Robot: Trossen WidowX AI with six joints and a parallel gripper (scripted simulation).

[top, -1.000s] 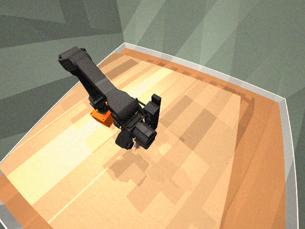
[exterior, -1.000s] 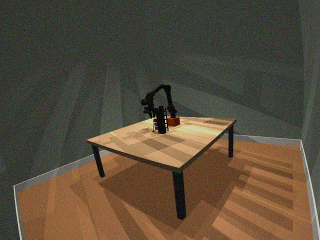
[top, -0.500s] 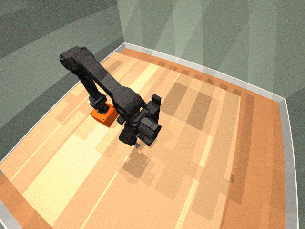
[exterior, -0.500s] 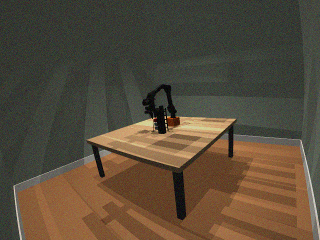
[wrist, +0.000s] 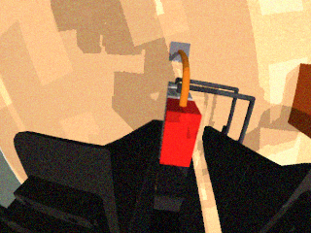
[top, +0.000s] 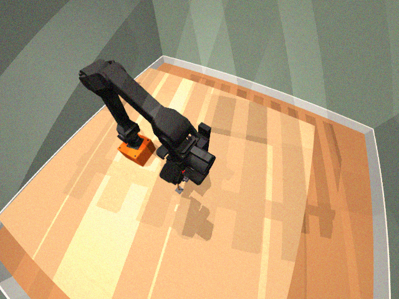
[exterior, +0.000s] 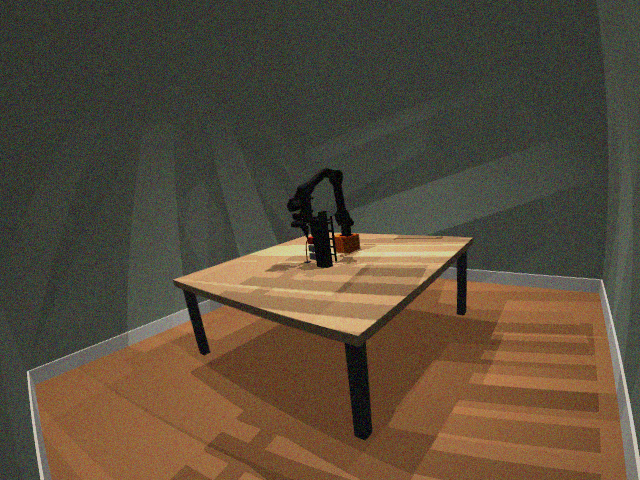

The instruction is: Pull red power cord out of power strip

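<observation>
Right now the red plug is 3 cm to the left of my gripper tip, 1 cm below it and 1 cm ahead of it.
</observation>
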